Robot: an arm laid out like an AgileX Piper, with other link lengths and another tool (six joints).
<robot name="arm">
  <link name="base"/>
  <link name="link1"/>
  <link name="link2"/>
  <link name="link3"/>
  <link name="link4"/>
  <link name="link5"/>
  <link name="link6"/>
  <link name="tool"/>
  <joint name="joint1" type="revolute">
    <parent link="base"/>
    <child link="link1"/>
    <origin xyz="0 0 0.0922" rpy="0 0 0"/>
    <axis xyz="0 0 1"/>
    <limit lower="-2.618" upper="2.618"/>
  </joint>
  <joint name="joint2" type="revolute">
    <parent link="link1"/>
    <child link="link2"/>
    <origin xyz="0 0 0" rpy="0 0 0"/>
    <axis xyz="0 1 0"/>
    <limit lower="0" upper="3.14"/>
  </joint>
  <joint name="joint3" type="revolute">
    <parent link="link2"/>
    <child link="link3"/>
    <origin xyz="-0.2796 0 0.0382" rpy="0 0 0"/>
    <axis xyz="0 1 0"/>
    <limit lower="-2.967" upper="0"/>
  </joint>
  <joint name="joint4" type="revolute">
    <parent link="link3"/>
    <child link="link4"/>
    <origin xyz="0.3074 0 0.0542" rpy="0 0 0"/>
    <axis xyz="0.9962 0 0.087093"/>
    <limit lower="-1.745" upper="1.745"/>
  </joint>
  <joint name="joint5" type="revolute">
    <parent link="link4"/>
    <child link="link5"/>
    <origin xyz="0 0 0" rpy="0 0 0"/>
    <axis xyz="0 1 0"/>
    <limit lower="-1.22" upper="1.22"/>
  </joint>
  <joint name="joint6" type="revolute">
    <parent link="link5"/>
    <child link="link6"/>
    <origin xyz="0.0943 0 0.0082" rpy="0 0 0"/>
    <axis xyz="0.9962 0 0.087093"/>
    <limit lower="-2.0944" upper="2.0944"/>
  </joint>
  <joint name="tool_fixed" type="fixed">
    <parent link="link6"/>
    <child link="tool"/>
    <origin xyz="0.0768 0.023 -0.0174" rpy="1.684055 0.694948 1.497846"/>
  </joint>
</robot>
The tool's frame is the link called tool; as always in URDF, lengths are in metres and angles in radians.
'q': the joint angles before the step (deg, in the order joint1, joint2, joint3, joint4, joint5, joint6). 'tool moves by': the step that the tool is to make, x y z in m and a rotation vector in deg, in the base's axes. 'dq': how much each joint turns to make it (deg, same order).
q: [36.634, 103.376, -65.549, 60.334, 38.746, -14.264]
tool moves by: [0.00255, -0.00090, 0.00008, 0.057, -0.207, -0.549]
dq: [-0.217, 0.001, -0.001, 0.135, -0.378, -0.025]
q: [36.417, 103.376, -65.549, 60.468, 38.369, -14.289]
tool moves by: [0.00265, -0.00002, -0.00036, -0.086, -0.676, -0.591]
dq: [-0.001, 0.001, -0.001, -0.001, -0.896, -0.094]
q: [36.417, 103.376, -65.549, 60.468, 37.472, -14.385]
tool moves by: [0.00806, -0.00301, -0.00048, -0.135, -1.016, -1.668]
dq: [-0.567, -0.001, 0.001, 0.001, -1.504, 0.001]
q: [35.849, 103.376, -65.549, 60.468, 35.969, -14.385]
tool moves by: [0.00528, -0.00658, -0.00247, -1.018, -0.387, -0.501]
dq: [-0.883, 0.000, 0.001, -1.593, -0.078, 0.618]
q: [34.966, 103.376, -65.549, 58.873, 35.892, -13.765]
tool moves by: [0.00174, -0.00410, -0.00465, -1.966, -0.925, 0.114]
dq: [-0.065, 0.000, -0.001, -3.093, -0.652, 1.471]
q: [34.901, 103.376, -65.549, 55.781, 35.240, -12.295]
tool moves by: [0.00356, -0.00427, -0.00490, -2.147, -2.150, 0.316]
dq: [0.000, 0.000, -0.002, -3.209, -1.412, 0.637]
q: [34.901, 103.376, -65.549, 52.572, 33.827, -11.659]
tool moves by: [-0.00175, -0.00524, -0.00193, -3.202, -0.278, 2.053]
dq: [0.001, 0.000, -1.042, -6.119, 1.905, 3.246]
